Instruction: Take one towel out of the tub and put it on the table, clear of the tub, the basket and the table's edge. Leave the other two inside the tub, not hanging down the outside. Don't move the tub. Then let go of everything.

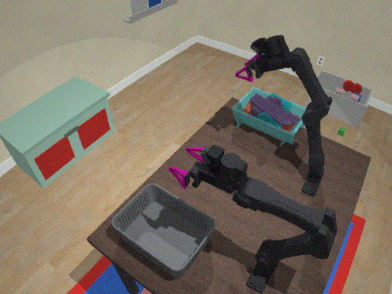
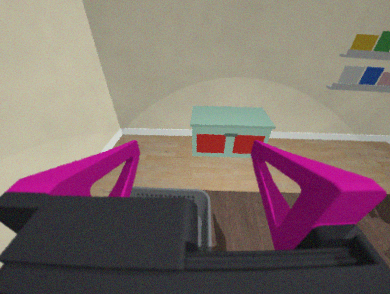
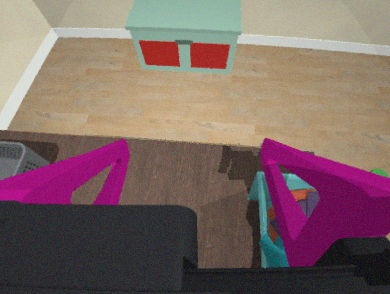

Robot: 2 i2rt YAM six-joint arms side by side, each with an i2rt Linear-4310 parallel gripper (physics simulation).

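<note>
The teal tub (image 1: 260,126) (image 3: 254,189) stands upright on the dark wood table (image 1: 212,135) (image 2: 232,220) (image 3: 165,170). Inside it, a purple towel (image 1: 272,109) (image 3: 311,202) lies over the others. An orange towel (image 1: 247,110) (image 3: 300,195) shows beside it, and a teal towel (image 1: 267,120) (image 3: 274,251) shows near the tub's wall, hard to tell from it. My right gripper (image 1: 247,67) (image 3: 194,146) is open and empty, high above the tub. My left gripper (image 1: 180,160) (image 2: 195,146) is open and empty, raised above the table beyond the grey basket.
The grey basket (image 1: 145,250) (image 2: 204,215) (image 3: 12,160) stands on the table at the lower left, holding no towel. A green cabinet (image 1: 55,115) (image 2: 232,116) (image 3: 185,17) stands on the floor past the table's far edge. A grey bin (image 1: 340,110) stands on the floor behind my right arm.
</note>
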